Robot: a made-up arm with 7 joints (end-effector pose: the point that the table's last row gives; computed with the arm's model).
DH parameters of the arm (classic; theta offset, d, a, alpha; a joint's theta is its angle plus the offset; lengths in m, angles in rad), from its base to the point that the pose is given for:
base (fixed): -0.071 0 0 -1.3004
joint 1: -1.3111 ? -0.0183 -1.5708
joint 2: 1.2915 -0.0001 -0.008 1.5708
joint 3: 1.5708 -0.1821 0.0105 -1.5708
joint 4: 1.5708 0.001 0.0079 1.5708
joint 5: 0 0.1 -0.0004 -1.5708
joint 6: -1.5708 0 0.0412 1.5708
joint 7: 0 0.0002 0 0
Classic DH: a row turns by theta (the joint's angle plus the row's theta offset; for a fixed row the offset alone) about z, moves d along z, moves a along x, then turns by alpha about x.
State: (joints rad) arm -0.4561 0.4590 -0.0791 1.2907 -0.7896 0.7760 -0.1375
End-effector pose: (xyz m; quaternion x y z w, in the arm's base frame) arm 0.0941 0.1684 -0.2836 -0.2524 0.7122 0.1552 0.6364
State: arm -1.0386 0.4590 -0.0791 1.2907 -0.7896 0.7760 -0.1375
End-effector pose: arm 0.2543 0.1308 -0.1893 -0.2425 0.5290 0.0162 0.8131
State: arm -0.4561 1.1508 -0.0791 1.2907 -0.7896 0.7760 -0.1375
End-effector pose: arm 0.0858 0.3251 -0.1391 -0.0790 0.5764 0.4115 0.7016
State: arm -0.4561 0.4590 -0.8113 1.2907 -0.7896 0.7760 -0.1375
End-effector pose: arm 0.0760 0.1646 -0.2900 0.0629 0.8270 0.0380 0.5574
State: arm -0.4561 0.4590 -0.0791 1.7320 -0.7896 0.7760 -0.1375
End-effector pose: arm 0.0366 0.1758 -0.2846 -0.2707 0.7906 0.2791 0.4731
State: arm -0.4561 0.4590 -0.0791 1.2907 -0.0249 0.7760 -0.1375
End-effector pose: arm 0.0889 0.1882 -0.2782 0.1142 0.7909 0.1132 0.5905
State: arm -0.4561 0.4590 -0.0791 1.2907 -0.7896 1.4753 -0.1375
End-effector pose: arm 0.0734 0.1545 -0.2704 -0.3197 0.8778 0.0936 0.3444
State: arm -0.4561 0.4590 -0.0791 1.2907 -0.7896 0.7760 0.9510
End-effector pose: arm 0.0941 0.1684 -0.2836 0.1528 0.7400 0.4623 0.4641
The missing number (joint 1, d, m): 0.0488
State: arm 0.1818 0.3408 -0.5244 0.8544 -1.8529 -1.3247 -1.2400
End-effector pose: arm -0.0438 0.1552 -0.2695 -0.1345 -0.0528 0.0080 0.9895
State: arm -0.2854 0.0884 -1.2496 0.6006 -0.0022 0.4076 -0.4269
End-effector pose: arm 0.0411 -0.0258 -0.2900 0.2409 0.4525 -0.6523 0.5583
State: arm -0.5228 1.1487 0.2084 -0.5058 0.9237 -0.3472 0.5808
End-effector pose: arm 0.1558 0.1455 0.0054 0.6532 -0.6594 0.1123 0.3548
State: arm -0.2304 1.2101 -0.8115 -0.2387 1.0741 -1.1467 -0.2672
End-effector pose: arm 0.0651 0.1459 -0.1540 0.4801 -0.2496 -0.8207 0.1835
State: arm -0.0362 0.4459 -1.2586 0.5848 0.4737 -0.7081 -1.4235
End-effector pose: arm -0.0298 0.0488 -0.2723 0.1015 0.1744 -0.9793 0.0154
